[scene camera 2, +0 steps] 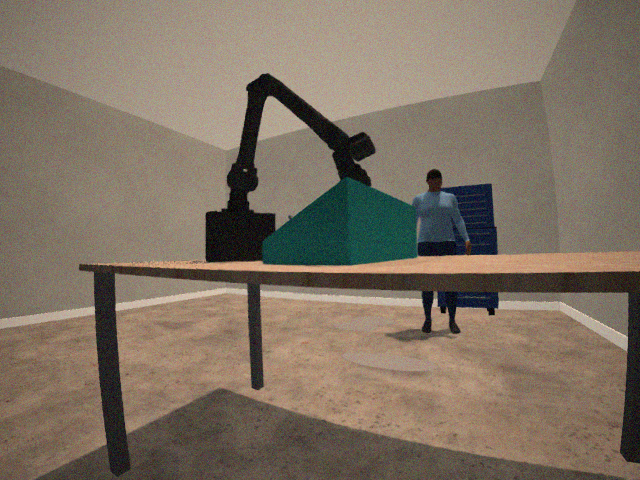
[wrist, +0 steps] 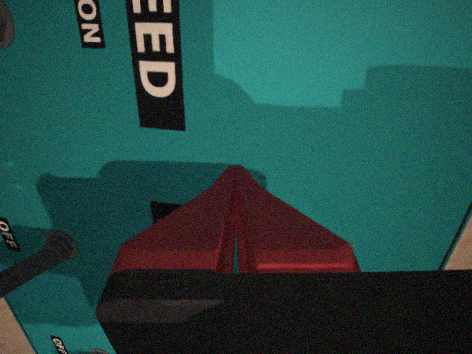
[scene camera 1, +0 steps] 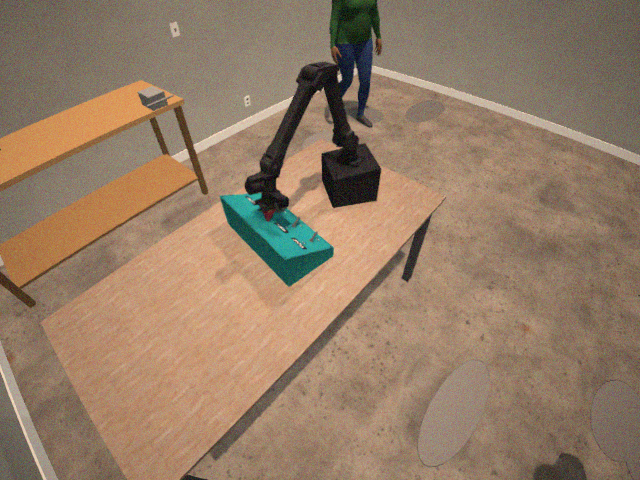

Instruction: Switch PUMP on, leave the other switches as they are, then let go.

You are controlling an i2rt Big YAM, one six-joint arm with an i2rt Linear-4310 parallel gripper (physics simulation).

same spot on teal switch console: (scene camera 2: 352, 223) = (scene camera 1: 225, 212)
